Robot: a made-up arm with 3 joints. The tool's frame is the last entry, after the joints.
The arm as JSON. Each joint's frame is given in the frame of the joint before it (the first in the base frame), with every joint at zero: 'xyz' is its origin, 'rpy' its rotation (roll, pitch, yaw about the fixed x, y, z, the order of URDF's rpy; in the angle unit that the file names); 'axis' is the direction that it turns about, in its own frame. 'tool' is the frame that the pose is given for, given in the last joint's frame.
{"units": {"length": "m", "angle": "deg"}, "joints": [
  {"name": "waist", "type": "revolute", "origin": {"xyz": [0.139, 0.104, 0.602], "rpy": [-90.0, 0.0, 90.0]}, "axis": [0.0, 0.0, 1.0]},
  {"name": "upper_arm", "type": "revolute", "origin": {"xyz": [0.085, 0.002, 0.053], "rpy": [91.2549, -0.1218, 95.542]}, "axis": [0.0, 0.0, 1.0]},
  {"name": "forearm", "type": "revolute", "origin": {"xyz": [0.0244, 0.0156, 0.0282], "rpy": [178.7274, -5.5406, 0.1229]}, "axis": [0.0, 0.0, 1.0]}
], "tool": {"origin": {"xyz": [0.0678, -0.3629, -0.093], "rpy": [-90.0, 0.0, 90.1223]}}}
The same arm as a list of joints. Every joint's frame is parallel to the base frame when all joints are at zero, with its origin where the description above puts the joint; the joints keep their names.
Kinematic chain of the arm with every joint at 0, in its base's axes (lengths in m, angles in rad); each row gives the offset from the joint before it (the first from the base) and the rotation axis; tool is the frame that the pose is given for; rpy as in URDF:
waist: xyz 0.139 0.104 0.602 axis -x
upper_arm: xyz -0.053 0.085 -0.002 axis 0.0219 0.995082 -0.096598
forearm: xyz -0.015 0.026 -0.027 axis -y
tool: xyz -0.363 0.093 -0.067 rpy 0 0 0

